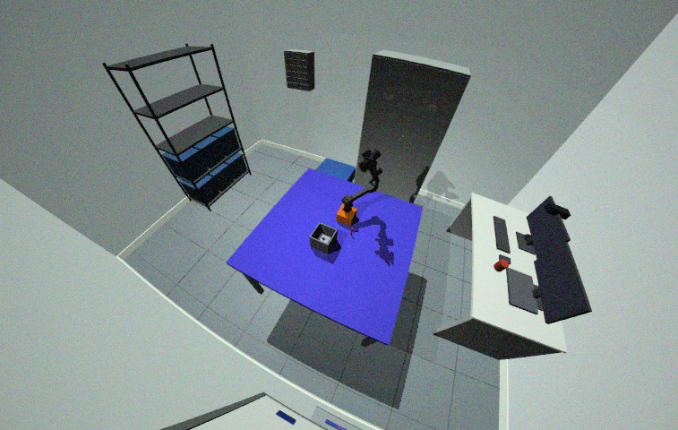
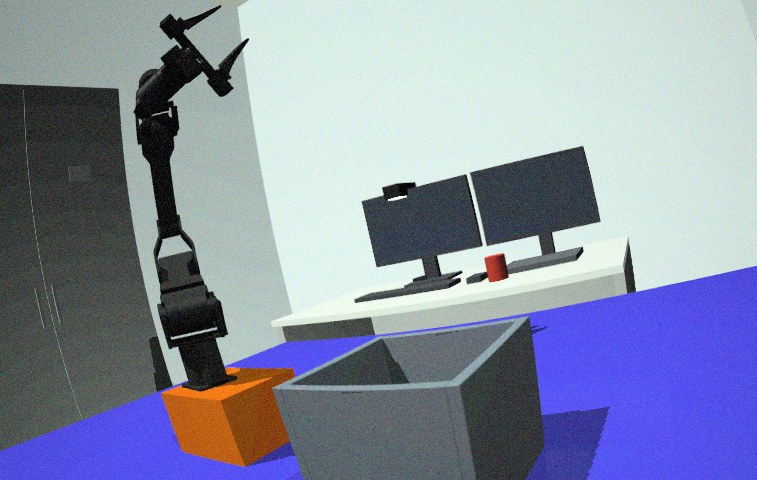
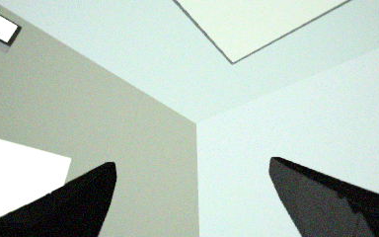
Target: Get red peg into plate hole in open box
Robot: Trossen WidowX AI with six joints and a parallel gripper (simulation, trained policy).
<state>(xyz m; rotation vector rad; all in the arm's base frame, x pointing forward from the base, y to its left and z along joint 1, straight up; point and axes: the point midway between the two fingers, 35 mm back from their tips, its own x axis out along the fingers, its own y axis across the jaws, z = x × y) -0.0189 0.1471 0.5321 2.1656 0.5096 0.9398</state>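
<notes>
My gripper tip is 14 cm short of the red peg, 3 cm to the left of it and 60 cm above it.
</notes>
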